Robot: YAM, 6 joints.
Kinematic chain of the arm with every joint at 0, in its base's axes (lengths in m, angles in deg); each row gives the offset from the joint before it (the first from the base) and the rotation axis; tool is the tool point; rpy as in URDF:
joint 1: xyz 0 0 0.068 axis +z
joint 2: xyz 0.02 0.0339 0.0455 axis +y
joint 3: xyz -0.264 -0.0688 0 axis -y
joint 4: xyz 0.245 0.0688 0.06 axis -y
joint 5: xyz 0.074 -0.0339 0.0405 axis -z
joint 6: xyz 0.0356 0 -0.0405 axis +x
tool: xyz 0 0 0 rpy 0 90 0
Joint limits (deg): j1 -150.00..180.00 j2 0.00..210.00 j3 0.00..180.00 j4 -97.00..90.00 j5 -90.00..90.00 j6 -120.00..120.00
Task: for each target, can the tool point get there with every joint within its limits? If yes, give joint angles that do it. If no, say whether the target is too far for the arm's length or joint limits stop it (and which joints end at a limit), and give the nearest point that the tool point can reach.
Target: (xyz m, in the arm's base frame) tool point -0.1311 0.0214 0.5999
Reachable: yes | joints -24.24 36.55 99.84 21.74 74.19 91.08
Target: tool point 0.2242 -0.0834 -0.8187
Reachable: no: too far | nearest point 0.2290 -0.0852 -0.3803 | short by 0.438 m
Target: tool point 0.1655 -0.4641 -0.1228
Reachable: yes | joints -66.54 180.16 105.16 65.49 67.72 -0.92
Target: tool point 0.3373 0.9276 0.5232
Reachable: no: too far | nearest point 0.2038 0.5604 0.3576 | short by 0.424 m
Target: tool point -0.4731 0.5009 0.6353
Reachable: no: too far | nearest point -0.3526 0.3733 0.4984 | short by 0.223 m
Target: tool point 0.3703 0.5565 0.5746
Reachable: no: too far | nearest point 0.2936 0.4413 0.4762 | short by 0.170 m
